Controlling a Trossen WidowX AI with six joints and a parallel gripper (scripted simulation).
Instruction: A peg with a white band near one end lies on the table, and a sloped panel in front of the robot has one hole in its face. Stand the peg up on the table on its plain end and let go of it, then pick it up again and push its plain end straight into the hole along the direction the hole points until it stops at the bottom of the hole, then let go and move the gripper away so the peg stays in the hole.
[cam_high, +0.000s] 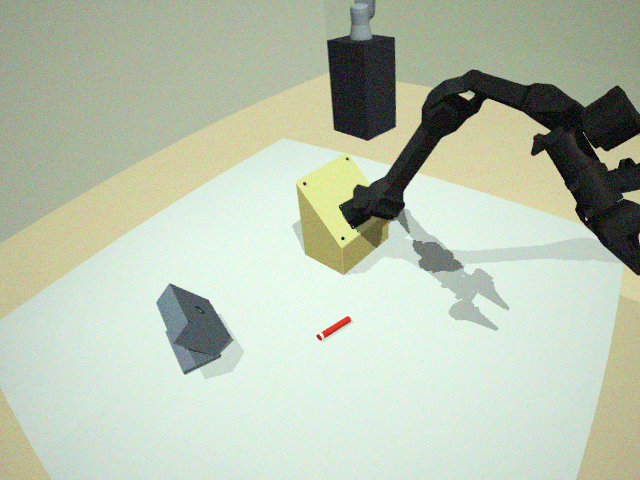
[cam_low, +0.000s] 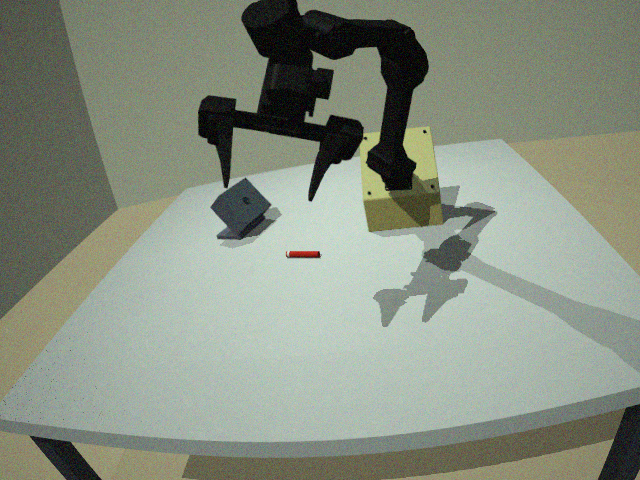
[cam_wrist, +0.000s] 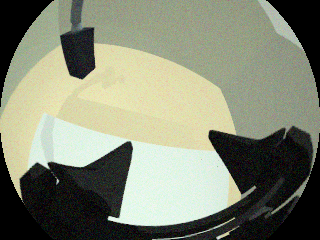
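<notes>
My gripper tip is now 450 mm to the left of the red peg, 310 mm above it and 180 mm short of it. Round my gripper tip: grey sloped panel 640 mm to the right, 380 mm ahead, 250 mm below.
</notes>
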